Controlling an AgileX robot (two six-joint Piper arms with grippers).
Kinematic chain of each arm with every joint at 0, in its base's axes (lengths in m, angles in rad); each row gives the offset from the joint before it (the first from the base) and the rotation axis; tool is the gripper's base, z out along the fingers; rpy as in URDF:
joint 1: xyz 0 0 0.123 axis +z
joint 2: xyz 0 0 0 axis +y
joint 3: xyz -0.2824 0 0.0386 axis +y
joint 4: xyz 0.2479 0 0.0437 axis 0.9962 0 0.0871
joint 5: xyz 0 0 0 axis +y
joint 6: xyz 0.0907 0 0.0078 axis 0.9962 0 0.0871
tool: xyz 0 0 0 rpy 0 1.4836 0
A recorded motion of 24 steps. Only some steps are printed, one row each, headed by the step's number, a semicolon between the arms.
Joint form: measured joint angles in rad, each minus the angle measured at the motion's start. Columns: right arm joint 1, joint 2, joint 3, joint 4, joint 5, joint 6; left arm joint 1, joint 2, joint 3, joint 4, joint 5, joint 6.
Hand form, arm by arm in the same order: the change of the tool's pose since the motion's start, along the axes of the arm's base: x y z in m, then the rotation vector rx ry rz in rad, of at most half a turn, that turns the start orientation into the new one. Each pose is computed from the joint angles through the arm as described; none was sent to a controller.
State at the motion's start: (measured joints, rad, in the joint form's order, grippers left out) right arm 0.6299 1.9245 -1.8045 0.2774 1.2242 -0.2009; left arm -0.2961 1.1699 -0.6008 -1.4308 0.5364 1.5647
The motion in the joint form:
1: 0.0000 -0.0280 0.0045 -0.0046 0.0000 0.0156; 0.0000 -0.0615 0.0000 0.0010 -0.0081 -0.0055
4: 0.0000 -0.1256 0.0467 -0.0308 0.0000 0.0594; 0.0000 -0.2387 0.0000 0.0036 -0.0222 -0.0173
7: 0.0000 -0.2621 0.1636 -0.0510 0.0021 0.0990; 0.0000 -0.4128 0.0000 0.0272 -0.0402 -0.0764
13: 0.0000 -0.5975 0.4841 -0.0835 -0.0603 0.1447; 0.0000 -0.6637 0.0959 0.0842 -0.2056 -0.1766
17: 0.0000 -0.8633 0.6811 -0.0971 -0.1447 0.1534; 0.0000 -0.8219 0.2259 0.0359 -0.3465 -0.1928
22: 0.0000 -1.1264 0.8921 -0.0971 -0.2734 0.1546; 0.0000 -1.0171 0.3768 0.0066 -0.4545 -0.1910
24: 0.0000 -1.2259 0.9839 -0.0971 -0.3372 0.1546; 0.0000 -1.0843 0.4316 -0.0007 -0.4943 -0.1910
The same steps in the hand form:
1: -0.0043 -0.0036 0.0101 0.0118 -0.0155 -0.0141; -0.0079 0.0031 0.0134 -0.0172 -0.0574 0.0092
4: -0.0211 -0.0185 0.0364 0.0297 -0.0581 -0.0540; -0.0354 0.0126 0.0489 -0.0704 -0.2224 0.0258
7: -0.0495 -0.0413 0.0528 0.0302 -0.0685 -0.0900; -0.0676 0.0241 0.0776 -0.1358 -0.3575 0.0548
13: -0.1198 -0.0964 0.0646 0.0611 -0.1291 -0.1457; -0.1078 0.0509 0.0786 -0.1863 -0.4966 0.2285
17: -0.1714 -0.1361 0.0707 0.1514 -0.2492 -0.1716; -0.1259 0.0689 0.0538 -0.2443 -0.5267 0.3777
22: -0.2165 -0.1704 0.0580 0.2695 -0.3828 -0.1983; -0.1449 0.0846 0.0193 -0.2834 -0.5763 0.4877
24: -0.2309 -0.1816 0.0468 0.3161 -0.4355 -0.2106; -0.1493 0.0897 0.0055 -0.2939 -0.5912 0.5280

